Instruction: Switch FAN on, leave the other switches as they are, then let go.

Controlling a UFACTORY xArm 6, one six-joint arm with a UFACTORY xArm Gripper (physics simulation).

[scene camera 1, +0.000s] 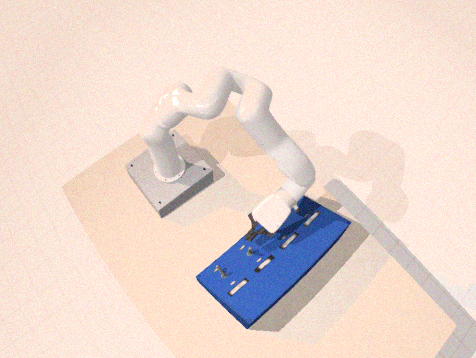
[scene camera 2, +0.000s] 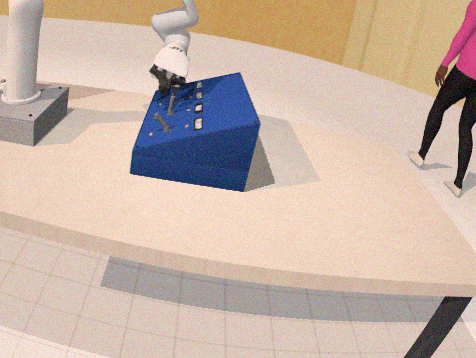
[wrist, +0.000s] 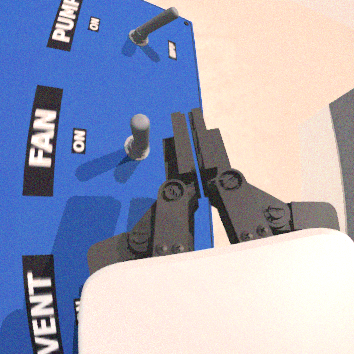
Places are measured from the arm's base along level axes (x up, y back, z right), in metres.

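Pixels of known places: gripper, fingertip midpoint: [scene camera 1: 246,240] [scene camera 2: 163,91] [wrist: 188,127]; arm's base, link origin: [scene camera 1: 169,168] [scene camera 2: 20,96].
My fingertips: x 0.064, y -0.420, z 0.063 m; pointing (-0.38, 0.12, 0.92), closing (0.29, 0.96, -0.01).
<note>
Ahead of a thing's pixels: the offset from my fingertips to its middle. Level surfaces: height alone.
The blue switch panel {dx -0.084, dy -0.105, dz -0.039 m} [scene camera 1: 295,262] [scene camera 2: 220,105] [wrist: 100,90] slopes on the table. The FAN lever {dx -0.030, dy -0.026, dz +0.011 m} [wrist: 139,135] [scene camera 2: 172,101] [scene camera 1: 251,252] stands out from the panel and leans a little to its ON side, unlike the PUMP lever {dx -0.035, dy +0.003, dz +0.128 m} [wrist: 156,25] [scene camera 2: 161,122] [scene camera 1: 221,272], which leans to OFF. The VENT label {dx -0.029, dy -0.110, dz -0.099 m} [wrist: 42,310] shows partly in the wrist view; its lever is hidden by the gripper body. My gripper [wrist: 188,127] [scene camera 2: 165,92] is shut and empty. Its fingertips are on the OFF side of the FAN lever, near the panel's edge, apart from the lever.
The arm's grey base plate [scene camera 1: 187,187] [scene camera 2: 46,116] stands on the table {dx -0.145 m} [scene camera 1: 125,240] [scene camera 2: 150,215], on the OFF side of the panel. A person [scene camera 2: 452,95] stands beyond the table at the right in scene camera 2.
</note>
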